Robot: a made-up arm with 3 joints.
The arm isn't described. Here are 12 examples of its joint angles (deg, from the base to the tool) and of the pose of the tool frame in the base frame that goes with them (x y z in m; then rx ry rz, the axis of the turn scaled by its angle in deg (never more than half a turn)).
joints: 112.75 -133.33 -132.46
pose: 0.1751 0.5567 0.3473 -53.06 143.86 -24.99
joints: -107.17 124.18 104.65
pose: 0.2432 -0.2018 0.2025 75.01 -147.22 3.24
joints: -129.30 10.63 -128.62
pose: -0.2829 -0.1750 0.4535 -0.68 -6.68 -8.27
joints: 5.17 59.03 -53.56
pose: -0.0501 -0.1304 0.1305 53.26 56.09 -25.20
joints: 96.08 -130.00 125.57
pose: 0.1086 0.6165 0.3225 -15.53 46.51 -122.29
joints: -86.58 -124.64 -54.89
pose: 0.0512 -0.6650 0.2971 -17.99 -41.45 118.60
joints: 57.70 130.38 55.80
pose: 0.3113 0.2310 0.0681 1.00 71.49 109.04
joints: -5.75 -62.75 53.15
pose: -0.3035 -0.0445 -0.3219 -52.69 -59.84 -26.27
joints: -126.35 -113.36 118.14
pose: 0.0158 -0.5611 0.5407 70.91 127.20 -9.13
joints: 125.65 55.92 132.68
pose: -0.1102 0.0419 0.2956 -6.46 -35.34 43.38
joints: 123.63 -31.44 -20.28
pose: -0.3379 0.3604 0.3092 139.33 -25.58 -32.36
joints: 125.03 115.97 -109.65
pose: 0.1414 0.1640 0.1791 -73.71 -131.53 -17.76
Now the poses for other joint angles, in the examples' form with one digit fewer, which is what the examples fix.
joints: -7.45 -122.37 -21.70
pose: -0.003 -0.199 -0.467 8.4 -118.6 30.8
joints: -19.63 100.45 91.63
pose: 0.176 0.011 0.080 -78.0 91.8 66.7
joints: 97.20 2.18 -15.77
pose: -0.283 0.185 0.120 113.0 2.0 1.7
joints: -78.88 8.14 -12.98
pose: -0.262 -0.160 0.270 -65.8 6.0 -6.2
